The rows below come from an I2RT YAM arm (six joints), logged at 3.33 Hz.
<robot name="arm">
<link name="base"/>
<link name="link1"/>
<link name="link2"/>
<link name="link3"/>
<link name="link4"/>
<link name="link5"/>
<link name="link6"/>
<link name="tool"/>
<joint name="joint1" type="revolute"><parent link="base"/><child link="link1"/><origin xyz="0.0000 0.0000 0.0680"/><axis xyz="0 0 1"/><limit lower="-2.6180" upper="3.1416"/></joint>
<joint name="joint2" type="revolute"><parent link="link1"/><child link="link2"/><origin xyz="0.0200 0.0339 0.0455" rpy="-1.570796 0.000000 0.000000"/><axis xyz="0 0 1"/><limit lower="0.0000" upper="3.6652"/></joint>
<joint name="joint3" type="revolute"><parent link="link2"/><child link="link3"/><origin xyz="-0.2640 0.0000 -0.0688" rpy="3.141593 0.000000 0.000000"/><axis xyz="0 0 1"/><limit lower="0.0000" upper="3.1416"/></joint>
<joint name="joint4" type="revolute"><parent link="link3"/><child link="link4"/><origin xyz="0.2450 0.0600 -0.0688"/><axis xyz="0 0 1"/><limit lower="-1.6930" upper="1.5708"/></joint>
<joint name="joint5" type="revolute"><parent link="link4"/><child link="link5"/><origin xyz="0.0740 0.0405 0.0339" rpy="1.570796 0.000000 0.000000"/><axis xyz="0 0 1"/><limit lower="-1.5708" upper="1.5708"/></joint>
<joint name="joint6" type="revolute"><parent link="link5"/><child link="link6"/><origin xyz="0.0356 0.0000 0.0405" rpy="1.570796 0.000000 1.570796"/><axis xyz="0 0 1"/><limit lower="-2.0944" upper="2.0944"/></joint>
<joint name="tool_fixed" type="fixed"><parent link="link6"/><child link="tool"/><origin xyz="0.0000 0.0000 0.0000" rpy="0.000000 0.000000 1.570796"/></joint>
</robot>
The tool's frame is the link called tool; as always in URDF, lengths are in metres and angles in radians.
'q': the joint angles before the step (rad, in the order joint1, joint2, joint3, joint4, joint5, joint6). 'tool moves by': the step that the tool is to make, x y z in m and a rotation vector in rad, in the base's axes. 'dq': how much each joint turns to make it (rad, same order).
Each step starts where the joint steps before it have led.
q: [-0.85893, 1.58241, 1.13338, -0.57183, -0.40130, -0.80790]
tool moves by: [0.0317, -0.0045, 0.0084, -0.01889, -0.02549, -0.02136]
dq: [0.06402, 0.07071, 0.09559, 0.03618, 0.04185, 0.08040]
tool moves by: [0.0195, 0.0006, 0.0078, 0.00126, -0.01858, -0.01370]
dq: [0.04121, 0.03779, 0.06605, 0.00330, 0.02096, 0.05600]
